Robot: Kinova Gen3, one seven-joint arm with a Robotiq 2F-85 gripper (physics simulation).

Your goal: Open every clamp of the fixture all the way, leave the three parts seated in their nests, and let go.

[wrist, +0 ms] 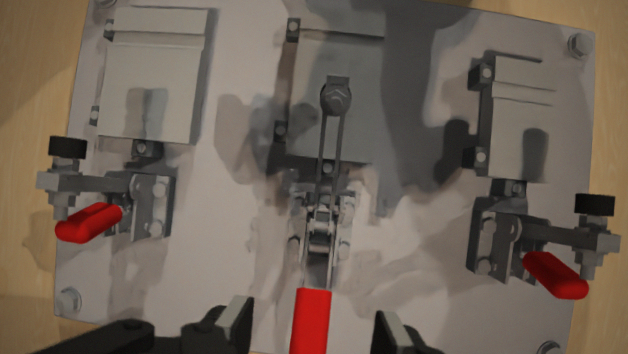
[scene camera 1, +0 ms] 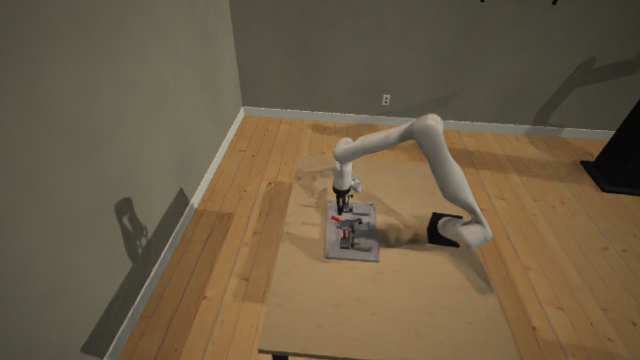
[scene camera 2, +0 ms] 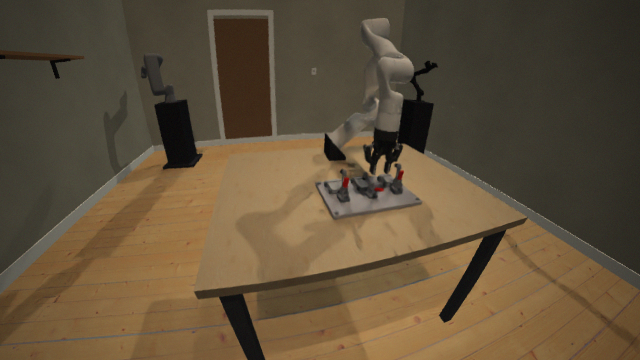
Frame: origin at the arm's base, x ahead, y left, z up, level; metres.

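Where they show: gripper, fingertip midpoint: [wrist: 312,328] [scene camera 1: 339,210] [scene camera 2: 379,173]; arm's base, origin of the base link: [scene camera 1: 448,227] [scene camera 2: 333,143].
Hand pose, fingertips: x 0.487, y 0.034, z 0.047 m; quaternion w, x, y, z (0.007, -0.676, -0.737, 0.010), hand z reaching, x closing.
Things, the pixels of their top centre, and the offset from my fingertips. "*": a spot on its surface instead. Level surfaces: height alone.
- left clamp, surface spot: [wrist: 150,205] [scene camera 2: 346,194] * 0.103 m right, 0.022 m back, 0.085 m down
- right clamp, surface spot: [wrist: 495,250] [scene camera 2: 395,186] * 0.097 m left, 0.035 m back, 0.078 m down
- middle clamp, surface spot: [wrist: 321,227] [scene camera 1: 346,220] * 0.003 m right, 0.033 m back, 0.056 m down
- left part, middle of its top: [wrist: 149,72] [scene camera 2: 336,183] [scene camera 1: 361,208] 0.119 m right, 0.099 m back, 0.083 m down
- middle part, middle of its top: [wrist: 336,80] [scene camera 2: 362,181] [scene camera 1: 363,225] 0.010 m right, 0.113 m back, 0.088 m down
- right part, middle of its top: [wrist: 524,119] [scene camera 2: 387,177] [scene camera 1: 362,243] 0.101 m left, 0.112 m back, 0.078 m down
- wooden table, its level: 0.119 m down
The fixture plate [scene camera 1: 335,250] [scene camera 2: 350,211] [wrist: 215,270] carries three clamps and three grey parts. The left clamp [scene camera 2: 343,192] [wrist: 150,205] and the right clamp [scene camera 2: 396,186] [wrist: 495,250] stand with raised arms, clear of their parts. The middle clamp [scene camera 1: 350,224] [wrist: 321,227] has its arm stretched out over its part; its red handle [scene camera 1: 335,218] [scene camera 2: 379,189] [wrist: 312,300] lies low. The left part [wrist: 150,85], middle part [wrist: 360,135] and right part [wrist: 517,130] lie in their nests. My gripper [scene camera 1: 340,211] [scene camera 2: 380,171] [wrist: 312,328] is half open and empty, above the plate, its fingers either side of the middle handle in the wrist view.
The plate lies on a wooden table [scene camera 1: 390,310] [scene camera 2: 280,225]. My arm's black base [scene camera 1: 440,230] [scene camera 2: 334,148] stands beyond the parts' side of the plate. The raised outer clamps flank the middle one. Corner bolts [wrist: 581,45] stick up from the plate.
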